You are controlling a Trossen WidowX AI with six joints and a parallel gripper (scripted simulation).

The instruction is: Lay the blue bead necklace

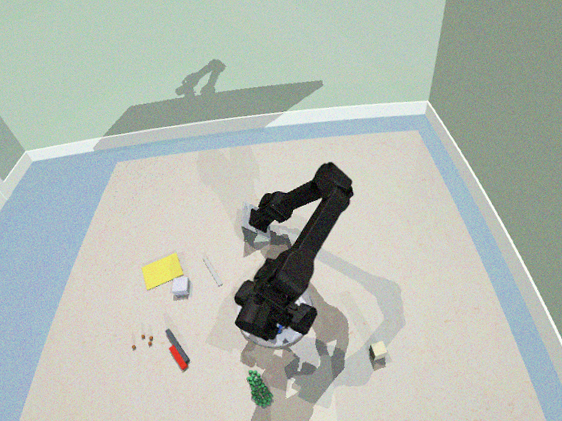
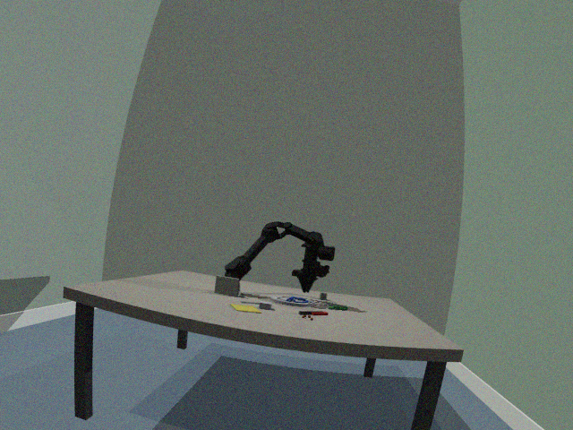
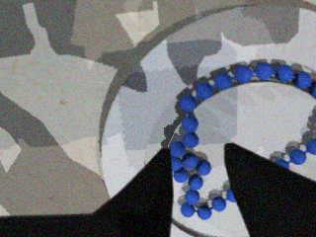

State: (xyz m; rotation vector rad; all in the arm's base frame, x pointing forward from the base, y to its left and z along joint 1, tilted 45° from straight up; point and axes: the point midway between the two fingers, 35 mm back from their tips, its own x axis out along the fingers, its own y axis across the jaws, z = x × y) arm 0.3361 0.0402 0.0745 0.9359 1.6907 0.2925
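Right now my gripper tip is 50 mm past the round bead board, 20 mm to the left of it and 40 mm above it. The rest, counted from my gripper tip: grey tool 70 mm ahead, 270 mm to the right, 50 mm below; cream cube 70 mm ahead, 240 mm to the left, 30 mm below; stick 180 mm behind, 210 mm to the right, 50 mm below.
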